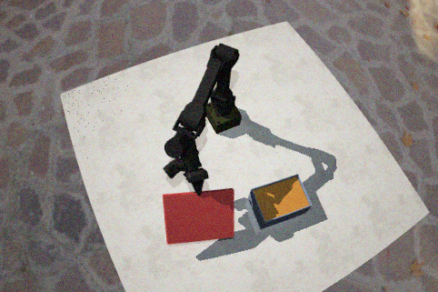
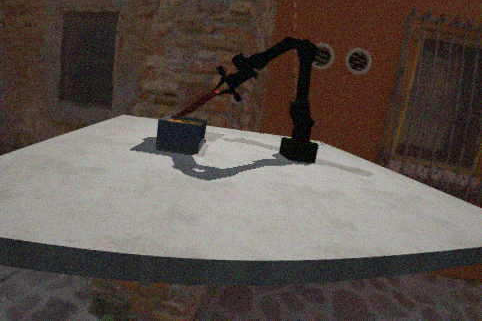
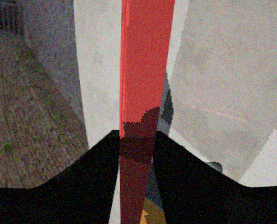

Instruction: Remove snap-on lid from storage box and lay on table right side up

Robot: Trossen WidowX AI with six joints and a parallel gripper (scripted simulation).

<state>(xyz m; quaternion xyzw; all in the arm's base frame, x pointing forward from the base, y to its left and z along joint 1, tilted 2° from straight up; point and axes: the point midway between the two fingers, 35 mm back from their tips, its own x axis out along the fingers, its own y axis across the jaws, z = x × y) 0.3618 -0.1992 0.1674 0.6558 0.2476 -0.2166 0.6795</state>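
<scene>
Now: the red lid 60 mm ahead of my gripper tip, 50 mm below it and 10 mm to the right of it. Round my gripper tip: storage box (300 mm to the left, 150 mm below, 50 mm ahead).
</scene>
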